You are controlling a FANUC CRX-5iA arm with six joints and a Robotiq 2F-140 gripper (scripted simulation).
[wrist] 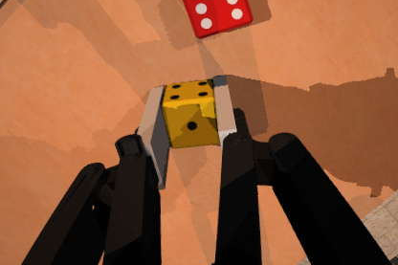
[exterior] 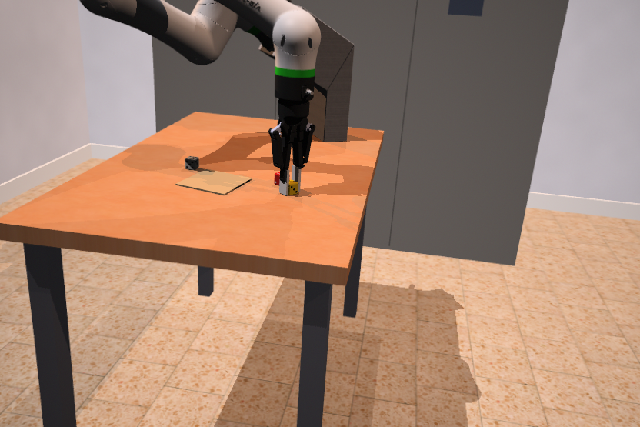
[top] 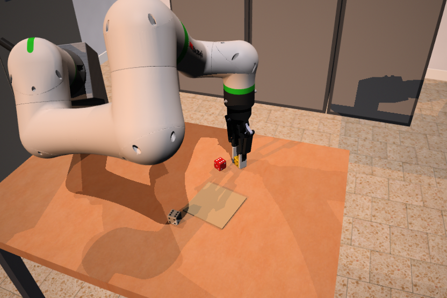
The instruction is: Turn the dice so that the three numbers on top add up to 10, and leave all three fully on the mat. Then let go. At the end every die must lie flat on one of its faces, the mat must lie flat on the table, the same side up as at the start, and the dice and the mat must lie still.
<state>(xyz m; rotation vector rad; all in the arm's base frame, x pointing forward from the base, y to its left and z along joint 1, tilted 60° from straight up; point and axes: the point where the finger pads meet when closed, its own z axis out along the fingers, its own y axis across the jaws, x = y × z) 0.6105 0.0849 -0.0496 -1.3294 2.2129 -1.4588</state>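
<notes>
My gripper is now 2 cm above the yellow die. Round my hand: white die: 14 cm behind, 28 cm to the right, 2 cm below; then tan mat: 4 cm behind, 20 cm to the right, 3 cm below; then red die: 6 cm behind, 3 cm to the right, 2 cm below.
</notes>
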